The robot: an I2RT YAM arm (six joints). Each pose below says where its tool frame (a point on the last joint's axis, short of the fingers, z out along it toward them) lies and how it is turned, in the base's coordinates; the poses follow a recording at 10 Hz.
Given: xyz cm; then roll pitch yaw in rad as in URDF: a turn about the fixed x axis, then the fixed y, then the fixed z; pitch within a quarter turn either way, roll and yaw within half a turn.
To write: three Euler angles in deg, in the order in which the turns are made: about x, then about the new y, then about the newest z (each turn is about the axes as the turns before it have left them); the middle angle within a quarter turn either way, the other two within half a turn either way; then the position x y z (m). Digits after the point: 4 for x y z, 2 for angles.
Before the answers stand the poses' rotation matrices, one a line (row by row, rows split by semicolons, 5 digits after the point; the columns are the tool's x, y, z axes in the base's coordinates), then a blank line. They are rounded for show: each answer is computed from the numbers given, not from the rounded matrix.
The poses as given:
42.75 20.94 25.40 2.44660 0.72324 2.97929
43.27 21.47 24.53 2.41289 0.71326 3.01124
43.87 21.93 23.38 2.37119 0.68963 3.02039
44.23 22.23 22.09 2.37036 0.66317 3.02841
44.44 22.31 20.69 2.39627 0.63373 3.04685
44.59 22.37 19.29 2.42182 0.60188 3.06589
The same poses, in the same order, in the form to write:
-0.73981 -0.29413 0.60511; 0.12114 0.82645 0.54982; -0.66182 0.48007 -0.57579
-0.74982 -0.33503 0.57055; 0.09830 0.79634 0.59680; -0.65430 0.50358 -0.56418
-0.76582 -0.35308 0.53745; 0.09328 0.76594 0.63611; -0.63625 0.53728 -0.55364
-0.78300 -0.34537 0.51733; 0.08900 0.76093 0.64270; -0.61562 0.54928 -0.56507
-0.80221 -0.33028 0.49736; 0.07623 0.76957 0.63400; -0.59215 0.54652 -0.59218
-0.82191 -0.31530 0.47439; 0.06234 0.77803 0.62513; -0.56619 0.54337 -0.61982

-136.32 37.24 158.32 0.4275 0.2094 0.2540
-133.39 34.79 155.92 0.4327 0.2147 0.2453
-131.03 32.51 155.25 0.4387 0.2193 0.2338
-131.32 31.15 156.20 0.4423 0.2223 0.2209
-133.05 29.83 157.62 0.4444 0.2231 0.2069
-134.76 28.32 159.01 0.4459 0.2237 0.1929

